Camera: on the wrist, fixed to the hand. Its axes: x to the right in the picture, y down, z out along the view.
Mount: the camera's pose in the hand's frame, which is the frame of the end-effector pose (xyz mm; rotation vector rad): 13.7 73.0 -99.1 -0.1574 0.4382 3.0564
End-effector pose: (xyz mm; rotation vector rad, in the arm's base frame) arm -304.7 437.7 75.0 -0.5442 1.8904 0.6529
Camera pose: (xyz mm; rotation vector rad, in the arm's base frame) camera -423.0 426.5 109.7 -1.8038 -0.7701 -1.3243
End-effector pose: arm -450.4 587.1 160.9 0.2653 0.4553 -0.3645
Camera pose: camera -447.3 681.5 80.9 0.5707 0.0576 2.7288
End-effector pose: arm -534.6 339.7 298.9 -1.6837 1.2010 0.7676
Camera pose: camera -600.3 234.8 304.0 -1.0029 -1.8562 -0.9657
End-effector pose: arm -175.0 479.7 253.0 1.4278 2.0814 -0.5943
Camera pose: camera -128.8 576.4 315.0 2.2920 -1.3127 1.0866
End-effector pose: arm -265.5 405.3 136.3 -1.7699 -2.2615 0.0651
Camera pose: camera -175.9 424.2 219.7 -2.4095 1.8210 0.0209
